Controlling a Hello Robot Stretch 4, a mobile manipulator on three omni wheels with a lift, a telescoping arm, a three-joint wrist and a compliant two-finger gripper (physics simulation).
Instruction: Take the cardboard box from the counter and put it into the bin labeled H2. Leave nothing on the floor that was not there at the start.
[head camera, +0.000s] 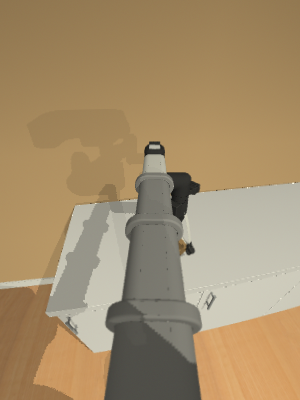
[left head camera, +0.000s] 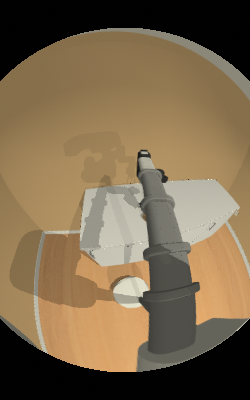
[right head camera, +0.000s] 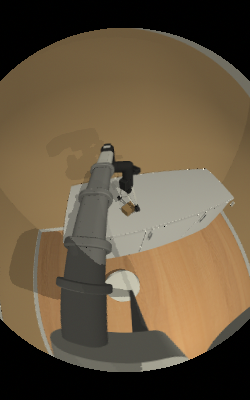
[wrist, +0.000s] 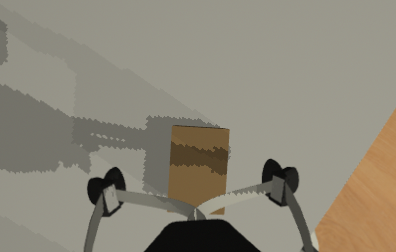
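Seen in the pictures: gripper, fingertip midpoint: (right head camera: 127, 204) (wrist: 194, 178); robot's base, origin of the base link: (left head camera: 130, 291) (right head camera: 122, 284).
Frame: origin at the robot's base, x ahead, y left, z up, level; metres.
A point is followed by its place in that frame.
The cardboard box (head camera: 182, 246) {x 0.554, y -0.124, z 0.932 m} (right head camera: 128, 209) {x 0.530, y -0.092, z 0.932 m} (wrist: 198, 180) {x 0.554, y -0.088, z 0.932 m} is small and brown and sits on the white counter (head camera: 240, 225) {x 0.730, y -0.460, z 0.882 m} (left head camera: 200, 200) {x 0.743, y -0.676, z 0.882 m} (right head camera: 170, 195) {x 0.694, y -0.465, z 0.882 m} (wrist: 300, 75) {x 0.547, y -0.264, z 0.882 m}. In the wrist view its long sides run nearly straight away from the gripper. My gripper (right head camera: 128, 203) {x 0.561, y -0.088, z 0.945 m} (wrist: 194, 178) {x 0.561, y -0.088, z 0.945 m} is open, pointing down, with one fingertip out to each side of the box and apart from it in the wrist view. The near end of the box is partly hidden by the finger strips. In the head camera view the arm covers most of the box. The bin labeled H2 does not show.
A tan wall (head camera: 150, 65) {x 1.009, y 0.019, z 1.563 m} stands behind the counter. The telescoping arm (head camera: 152, 270) {x 0.192, y 0.001, z 1.359 m} (left head camera: 167, 227) {x 0.193, y -0.002, z 1.359 m} (right head camera: 90, 220) {x 0.195, y -0.008, z 1.359 m} reaches across the counter. A round white object (left head camera: 131, 292) {x -0.004, y -0.004, z 0.187 m} (right head camera: 124, 285) {x 0.001, y -0.030, z 0.187 m} is on the wooden floor (head camera: 250, 350) {x 0.371, y -0.706, z -0.028 m} (wrist: 370, 190) {x -0.292, y -0.528, z -0.028 m} before it. The counter front has handles.
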